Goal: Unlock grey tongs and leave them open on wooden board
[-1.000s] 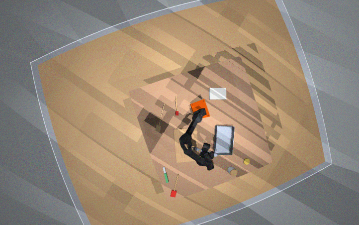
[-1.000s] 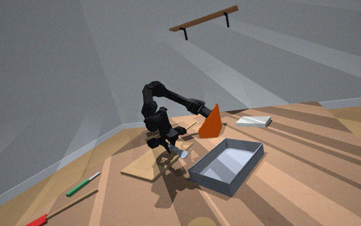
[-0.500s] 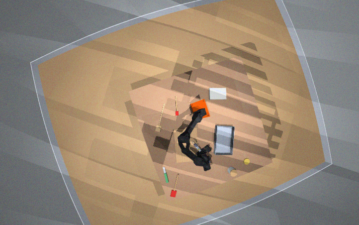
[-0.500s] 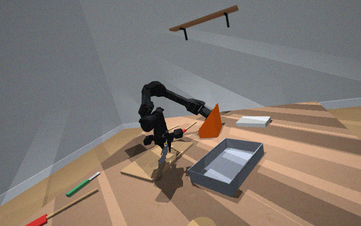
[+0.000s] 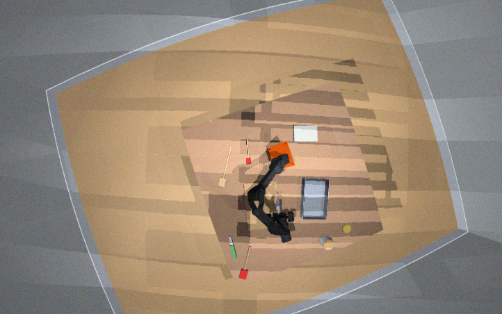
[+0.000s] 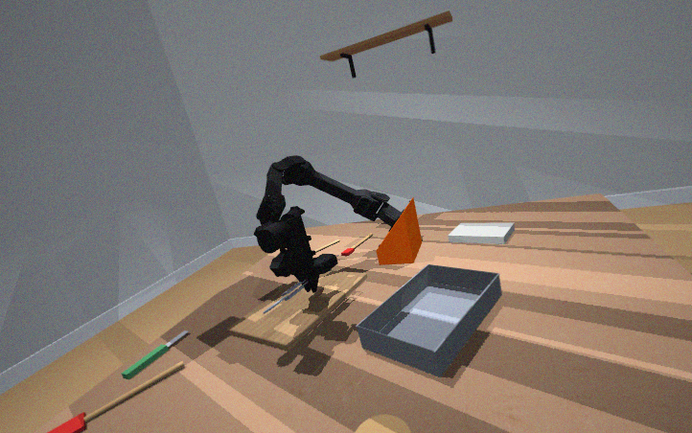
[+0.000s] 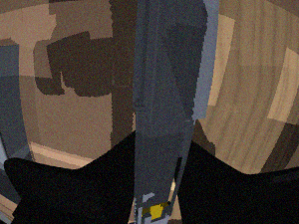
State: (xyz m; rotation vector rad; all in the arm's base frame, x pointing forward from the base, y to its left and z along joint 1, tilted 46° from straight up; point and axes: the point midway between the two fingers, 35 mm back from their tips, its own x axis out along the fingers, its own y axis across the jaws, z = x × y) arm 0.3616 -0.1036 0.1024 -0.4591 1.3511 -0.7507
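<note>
Right now the wooden board is 90 mm to the right of my gripper tip, 70 mm below it and 60 mm behind it. The rest, counted from my gripper tip: grey roasting tin: 310 mm to the left, 50 mm below; white block: 490 mm behind, 380 mm to the left, 60 mm below.
</note>
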